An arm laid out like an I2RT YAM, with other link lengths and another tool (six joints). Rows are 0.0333 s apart.
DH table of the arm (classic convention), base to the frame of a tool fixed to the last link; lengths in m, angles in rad. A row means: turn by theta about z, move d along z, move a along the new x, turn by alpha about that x. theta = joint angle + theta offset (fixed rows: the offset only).
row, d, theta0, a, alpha
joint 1, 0.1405, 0.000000, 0.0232, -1.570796
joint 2, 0.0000, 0.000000, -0.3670, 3.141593
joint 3, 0.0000, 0.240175, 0.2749, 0.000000
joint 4, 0.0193, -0.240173, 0.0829, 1.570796
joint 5, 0.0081, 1.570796, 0.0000, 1.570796
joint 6, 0.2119, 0.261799, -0.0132, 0.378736
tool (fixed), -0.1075, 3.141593, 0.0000, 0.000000
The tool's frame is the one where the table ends.
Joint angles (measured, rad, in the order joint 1, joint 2, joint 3, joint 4, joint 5, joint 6), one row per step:
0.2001, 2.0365, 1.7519, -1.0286, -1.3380, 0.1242
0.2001, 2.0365, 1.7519, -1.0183, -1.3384, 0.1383
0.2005, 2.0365, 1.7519, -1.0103, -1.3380, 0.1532
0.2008, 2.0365, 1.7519, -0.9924, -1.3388, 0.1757
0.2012, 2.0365, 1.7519, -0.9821, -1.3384, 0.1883
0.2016, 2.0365, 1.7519, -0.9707, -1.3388, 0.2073
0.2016, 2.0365, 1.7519, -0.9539, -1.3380, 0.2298
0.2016, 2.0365, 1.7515, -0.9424, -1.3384, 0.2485
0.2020, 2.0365, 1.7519, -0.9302, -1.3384, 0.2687
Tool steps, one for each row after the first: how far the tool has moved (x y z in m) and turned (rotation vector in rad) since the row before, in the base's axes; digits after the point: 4 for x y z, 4 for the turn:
0.0011, 0.0003, 0.0004, 0.0005, 0.0036, -0.0030
0.0009, 0.0005, 0.0004, -0.0008, 0.0065, -0.0030
0.0019, 0.0007, 0.0007, 0.0014, 0.0044, -0.0044
0.0010, 0.0005, 0.0003, 0.0001, 0.0020, -0.0025
0.0012, 0.0006, 0.0006, 0.0003, 0.0073, -0.0036
0.0019, 0.0005, 0.0006, -0.0001, 0.0052, -0.0052
0.0013, 0.0004, 0.0005, 0.0003, 0.0073, -0.0039
0.0014, 0.0006, 0.0008, 0.0001, 0.0072, -0.0040

